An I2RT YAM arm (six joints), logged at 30 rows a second.
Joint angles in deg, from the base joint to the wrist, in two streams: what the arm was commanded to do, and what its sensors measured. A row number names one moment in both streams.
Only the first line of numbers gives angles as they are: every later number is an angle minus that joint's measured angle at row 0.
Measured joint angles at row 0:
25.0, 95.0, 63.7, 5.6, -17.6, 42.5
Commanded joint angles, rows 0 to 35:
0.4, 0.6, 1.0, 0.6, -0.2, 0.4
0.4, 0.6, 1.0, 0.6, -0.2, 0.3
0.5, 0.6, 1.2, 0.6, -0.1, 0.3
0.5, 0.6, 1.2, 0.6, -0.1, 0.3
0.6, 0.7, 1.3, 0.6, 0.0, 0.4
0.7, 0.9, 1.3, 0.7, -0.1, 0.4
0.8, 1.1, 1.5, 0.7, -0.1, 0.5
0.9, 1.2, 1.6, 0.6, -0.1, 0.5
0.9, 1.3, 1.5, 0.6, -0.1, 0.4
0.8, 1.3, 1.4, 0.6, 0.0, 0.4
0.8, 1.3, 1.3, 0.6, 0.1, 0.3
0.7, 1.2, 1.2, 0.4, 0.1, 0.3
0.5, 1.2, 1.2, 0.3, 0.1, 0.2
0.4, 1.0, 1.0, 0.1, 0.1, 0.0
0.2, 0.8, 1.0, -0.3, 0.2, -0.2
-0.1, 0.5, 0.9, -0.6, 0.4, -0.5
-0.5, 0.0, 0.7, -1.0, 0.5, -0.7
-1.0, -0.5, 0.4, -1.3, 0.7, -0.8
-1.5, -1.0, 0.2, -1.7, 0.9, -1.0
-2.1, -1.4, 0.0, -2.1, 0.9, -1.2
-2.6, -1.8, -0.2, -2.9, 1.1, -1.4
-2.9, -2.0, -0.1, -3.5, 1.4, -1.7
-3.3, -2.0, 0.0, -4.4, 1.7, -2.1
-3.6, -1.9, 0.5, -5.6, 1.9, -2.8
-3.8, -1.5, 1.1, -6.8, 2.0, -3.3
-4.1, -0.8, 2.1, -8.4, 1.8, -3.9
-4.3, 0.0, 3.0, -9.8, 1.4, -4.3
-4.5, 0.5, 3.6, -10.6, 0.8, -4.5
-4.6, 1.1, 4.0, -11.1, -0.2, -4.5
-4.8, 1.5, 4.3, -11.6, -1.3, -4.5
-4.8, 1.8, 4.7, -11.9, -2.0, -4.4
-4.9, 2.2, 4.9, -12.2, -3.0, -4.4
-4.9, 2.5, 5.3, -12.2, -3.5, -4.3
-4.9, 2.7, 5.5, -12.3, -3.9, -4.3
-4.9, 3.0, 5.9, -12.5, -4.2, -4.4
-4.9, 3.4, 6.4, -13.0, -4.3, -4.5
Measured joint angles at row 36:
-4.9, 2.6, 5.6, -9.1, -2.6, -3.5
